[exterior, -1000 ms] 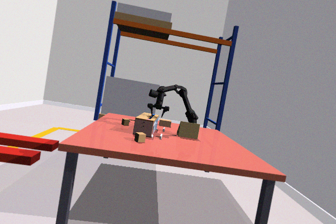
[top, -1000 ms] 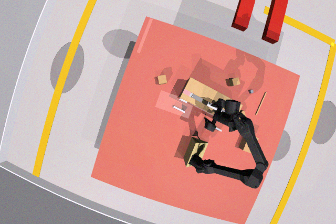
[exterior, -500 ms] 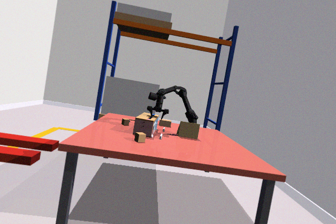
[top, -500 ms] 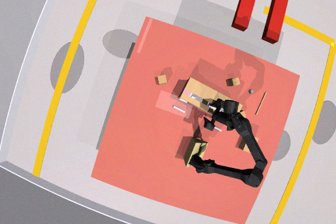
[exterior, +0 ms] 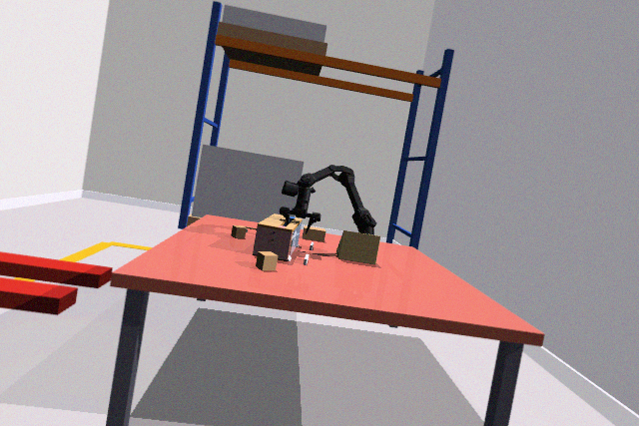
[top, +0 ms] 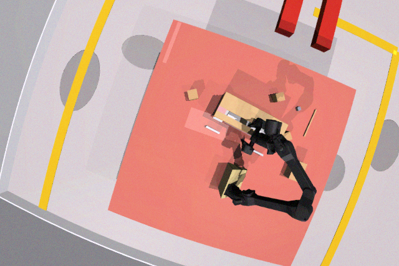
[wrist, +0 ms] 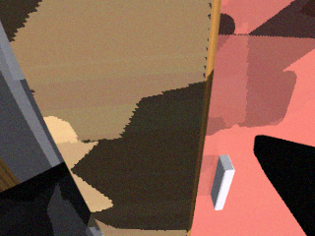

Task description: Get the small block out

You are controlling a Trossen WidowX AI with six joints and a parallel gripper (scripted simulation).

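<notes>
Right now my gripper tip is 50 mm short of the tan block and 30 mm to the right of it. Also, from my gripper tip: carton: 410 mm to the right, 80 mm behind, 60 mm below; then grey cube: 280 mm to the right, 280 mm ahead, 80 mm below; then clear-fronted box: 30 mm below, 30 mm ahead, 10 mm to the left.
</notes>
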